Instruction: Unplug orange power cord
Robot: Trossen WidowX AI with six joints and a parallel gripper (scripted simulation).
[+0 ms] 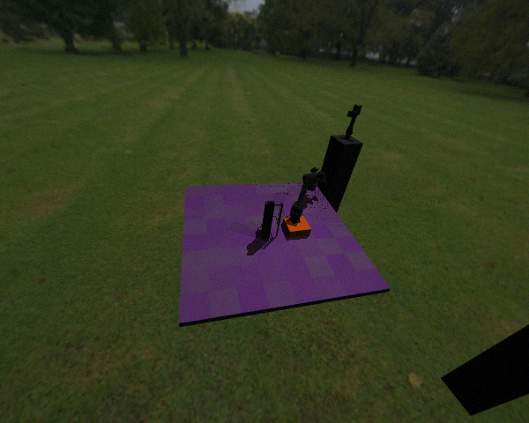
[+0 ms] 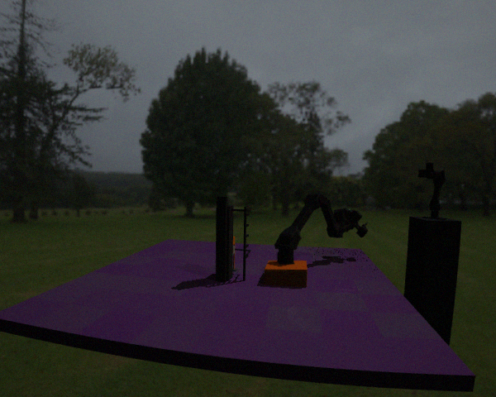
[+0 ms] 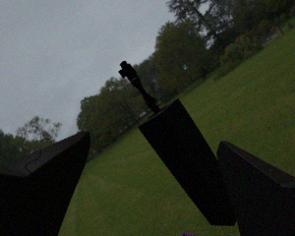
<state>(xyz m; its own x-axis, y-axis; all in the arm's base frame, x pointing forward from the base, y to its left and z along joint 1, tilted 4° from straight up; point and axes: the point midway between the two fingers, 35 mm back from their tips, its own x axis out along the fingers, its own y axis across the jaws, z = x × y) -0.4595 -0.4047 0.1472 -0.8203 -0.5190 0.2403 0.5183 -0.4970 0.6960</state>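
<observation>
Now: the orange plug 730 mm ahead of my gripper tip, 420 mm to the left of it and 60 mm below it. Round my gripper tip: thin dark rack: 660 mm ahead, 500 mm to the left, 60 mm below.
</observation>
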